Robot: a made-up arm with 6 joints. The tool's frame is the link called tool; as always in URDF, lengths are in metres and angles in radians. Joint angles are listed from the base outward. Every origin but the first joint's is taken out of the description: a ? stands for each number. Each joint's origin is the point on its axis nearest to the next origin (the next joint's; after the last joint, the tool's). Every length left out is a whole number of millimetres.
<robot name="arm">
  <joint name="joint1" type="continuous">
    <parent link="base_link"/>
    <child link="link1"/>
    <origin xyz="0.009 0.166 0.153" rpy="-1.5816 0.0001 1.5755"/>
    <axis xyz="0 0 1"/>
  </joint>
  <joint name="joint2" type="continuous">
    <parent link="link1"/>
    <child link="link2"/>
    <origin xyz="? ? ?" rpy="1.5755 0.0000 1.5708"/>
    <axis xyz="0 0 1"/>
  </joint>
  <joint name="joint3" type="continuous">
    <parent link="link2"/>
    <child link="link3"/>
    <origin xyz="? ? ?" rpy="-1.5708 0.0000 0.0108"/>
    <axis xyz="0 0 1"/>
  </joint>
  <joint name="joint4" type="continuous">
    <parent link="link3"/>
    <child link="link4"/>
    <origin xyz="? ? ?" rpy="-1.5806 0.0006 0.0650"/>
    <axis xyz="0 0 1"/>
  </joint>
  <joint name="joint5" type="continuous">
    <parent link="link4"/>
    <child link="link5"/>
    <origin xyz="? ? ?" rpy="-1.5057 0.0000 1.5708"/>
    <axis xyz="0 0 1"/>
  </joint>
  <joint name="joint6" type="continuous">
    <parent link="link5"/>
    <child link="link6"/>
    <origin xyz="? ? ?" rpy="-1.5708 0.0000 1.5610"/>
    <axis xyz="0 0 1"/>
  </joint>
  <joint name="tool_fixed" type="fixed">
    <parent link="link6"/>
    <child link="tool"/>
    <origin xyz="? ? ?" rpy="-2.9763 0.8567 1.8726"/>
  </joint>
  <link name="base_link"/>
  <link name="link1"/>
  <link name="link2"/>
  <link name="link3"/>
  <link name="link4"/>
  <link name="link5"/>
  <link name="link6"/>
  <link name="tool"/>
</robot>
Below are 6 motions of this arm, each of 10 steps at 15 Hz.
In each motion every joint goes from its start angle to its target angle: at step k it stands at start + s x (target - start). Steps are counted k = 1, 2, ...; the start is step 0. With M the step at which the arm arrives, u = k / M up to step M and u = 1 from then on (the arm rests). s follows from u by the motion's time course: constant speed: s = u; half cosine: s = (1 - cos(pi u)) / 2; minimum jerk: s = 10 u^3 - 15 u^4 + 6 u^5.
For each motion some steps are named. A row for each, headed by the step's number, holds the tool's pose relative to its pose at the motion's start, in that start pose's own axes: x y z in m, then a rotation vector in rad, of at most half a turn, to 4 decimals.
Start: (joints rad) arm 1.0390 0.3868 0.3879 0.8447 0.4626 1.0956
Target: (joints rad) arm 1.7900 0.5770 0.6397 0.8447 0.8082 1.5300
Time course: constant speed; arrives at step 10
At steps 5, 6, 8, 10:
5: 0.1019 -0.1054 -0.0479 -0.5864 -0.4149 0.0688
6: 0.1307 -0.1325 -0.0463 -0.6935 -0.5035 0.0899
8: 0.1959 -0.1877 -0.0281 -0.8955 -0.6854 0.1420
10: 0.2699 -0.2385 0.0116 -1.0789 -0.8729 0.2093

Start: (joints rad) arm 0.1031 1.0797 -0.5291 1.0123 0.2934 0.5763
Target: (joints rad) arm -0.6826 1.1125 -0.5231 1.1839 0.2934 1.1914
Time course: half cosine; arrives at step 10
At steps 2, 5, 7, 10:
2: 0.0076 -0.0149 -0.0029 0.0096 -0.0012 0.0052
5: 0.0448 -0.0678 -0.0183 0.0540 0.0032 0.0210
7: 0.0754 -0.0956 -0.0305 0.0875 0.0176 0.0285
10: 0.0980 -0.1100 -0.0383 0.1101 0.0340 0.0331

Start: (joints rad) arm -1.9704 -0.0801 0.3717 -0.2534 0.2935 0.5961
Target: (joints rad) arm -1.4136 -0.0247 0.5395 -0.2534 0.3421 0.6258
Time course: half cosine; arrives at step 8
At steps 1, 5, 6, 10:
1: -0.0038 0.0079 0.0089 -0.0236 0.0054 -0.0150
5: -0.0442 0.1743 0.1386 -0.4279 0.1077 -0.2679
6: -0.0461 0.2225 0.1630 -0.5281 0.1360 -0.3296
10: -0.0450 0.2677 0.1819 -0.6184 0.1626 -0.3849

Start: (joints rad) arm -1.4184 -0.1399 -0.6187 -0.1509 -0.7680 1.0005
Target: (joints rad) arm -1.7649 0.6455 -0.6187 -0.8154 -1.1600 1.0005
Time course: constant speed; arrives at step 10
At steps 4, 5, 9, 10:
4: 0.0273 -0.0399 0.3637 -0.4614 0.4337 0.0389
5: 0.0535 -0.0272 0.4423 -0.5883 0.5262 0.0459
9: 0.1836 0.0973 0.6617 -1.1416 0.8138 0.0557
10: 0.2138 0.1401 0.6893 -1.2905 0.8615 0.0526

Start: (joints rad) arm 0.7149 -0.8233 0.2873 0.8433 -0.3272 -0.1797
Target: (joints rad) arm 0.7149 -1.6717 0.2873 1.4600 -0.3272 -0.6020
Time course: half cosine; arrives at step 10
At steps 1, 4, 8, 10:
1: 0.0009 -0.0057 -0.0209 0.0167 -0.0327 0.0116
4: 0.0811 -0.0616 -0.2812 0.2027 -0.4652 0.1896
8: 0.4485 -0.0884 -0.5369 0.3470 -1.2248 0.5886
10: 0.5234 -0.0871 -0.5427 0.3439 -1.3535 0.6646

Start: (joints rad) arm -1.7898 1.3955 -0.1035 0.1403 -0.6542 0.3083
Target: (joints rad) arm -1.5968 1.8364 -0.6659 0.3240 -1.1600 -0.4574
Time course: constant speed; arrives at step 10
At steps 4, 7, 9, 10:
4: -0.0105 0.0261 0.1911 0.4444 0.3390 0.0295
7: 0.0084 0.0601 0.3139 0.8173 0.5438 -0.0386
9: 0.0300 0.0925 0.3888 1.0774 0.6457 -0.1297
10: 0.0437 0.1120 0.4252 1.2089 0.6840 -0.1895

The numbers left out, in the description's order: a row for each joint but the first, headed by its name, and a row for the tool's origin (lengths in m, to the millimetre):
joint2: 0.018 -0.037 0.000
joint3: -0.228 0.113 0.000
joint4: -0.010 -0.011 0.000
joint5: 0.060 0.012 0.000
joint6: -0.520 -0.005 0.000
tool: 0.014 -0.312 0.000

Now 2 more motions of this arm.
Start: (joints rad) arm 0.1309 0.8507 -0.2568 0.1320 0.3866 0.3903
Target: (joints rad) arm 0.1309 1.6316 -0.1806 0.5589 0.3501 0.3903
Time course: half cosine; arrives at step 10
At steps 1, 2, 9, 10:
1: 0.0021 -0.0016 0.0088 -0.0003 0.0096 0.0003
2: 0.0088 -0.0061 0.0342 -0.0017 0.0375 0.0012
9: 0.1663 -0.0561 0.2943 -0.0516 0.3689 0.0384
10: 0.1722 -0.0572 0.2998 -0.0536 0.3776 0.0402

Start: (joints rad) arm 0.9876 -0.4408 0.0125 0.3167 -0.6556 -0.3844
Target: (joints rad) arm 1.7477 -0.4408 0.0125 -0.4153 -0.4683 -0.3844
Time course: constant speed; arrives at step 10
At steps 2, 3, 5, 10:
2: -0.0221 0.0164 0.0302 -0.2166 0.0503 -0.0398
3: -0.0323 0.0311 0.0417 -0.3230 0.0725 -0.0663
5: -0.0505 0.0717 0.0545 -0.5306 0.1107 -0.1327
10: -0.0761 0.2119 0.0055 -1.0043 0.1668 -0.3778

